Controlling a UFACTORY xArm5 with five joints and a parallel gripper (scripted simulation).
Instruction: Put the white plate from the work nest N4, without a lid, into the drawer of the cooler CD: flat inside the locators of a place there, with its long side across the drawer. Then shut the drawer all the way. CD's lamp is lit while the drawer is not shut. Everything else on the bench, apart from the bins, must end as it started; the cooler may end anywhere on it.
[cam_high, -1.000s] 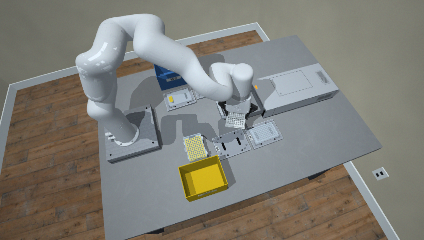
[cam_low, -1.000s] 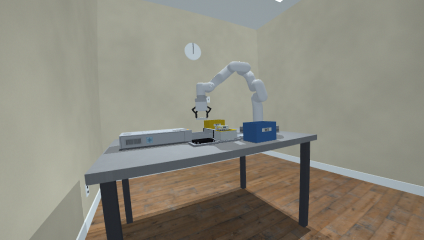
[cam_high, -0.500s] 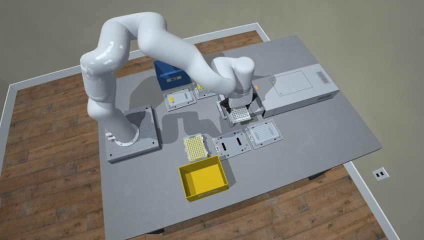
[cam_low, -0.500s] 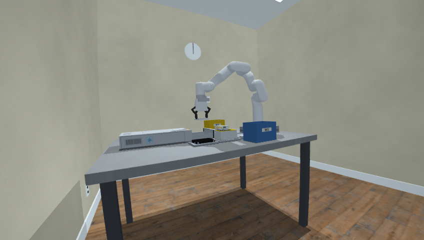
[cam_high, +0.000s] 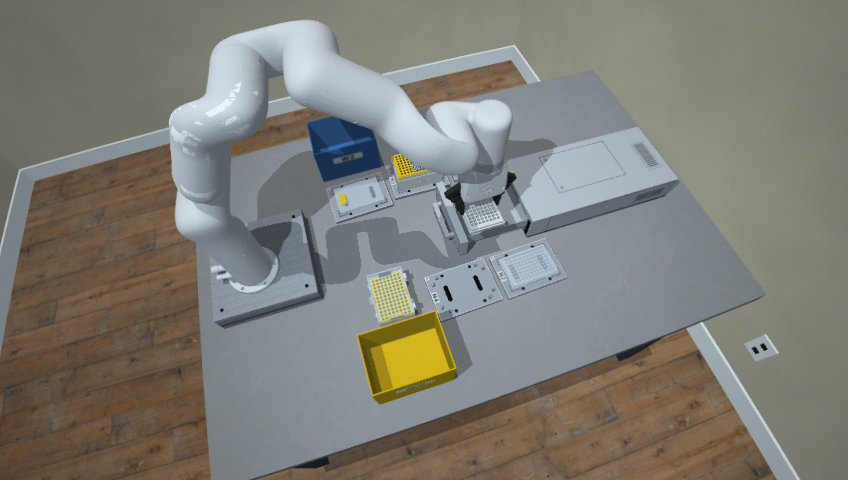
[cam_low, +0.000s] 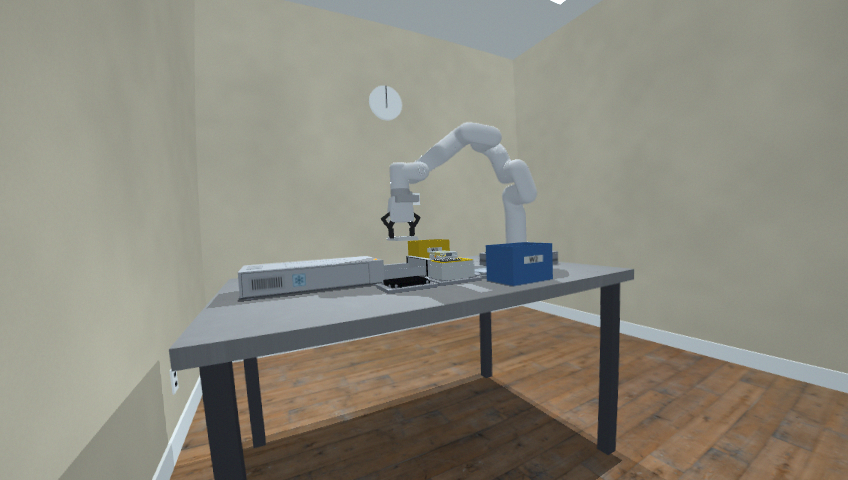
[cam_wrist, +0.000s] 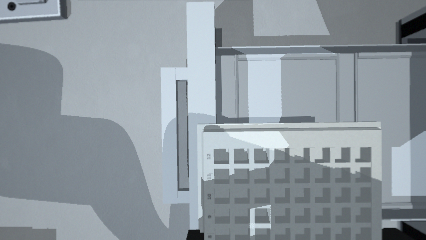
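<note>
My hand is 120 mm above the drawer, 60 mm to the right of it and 60 mm short of it. Round my hand: slotted nest (150 mm below, 140 mm to the right, 70 mm behind); then white well plate (10 mm below); then clear plate (140 mm below, 130 mm to the right, 100 mm ahead).
</note>
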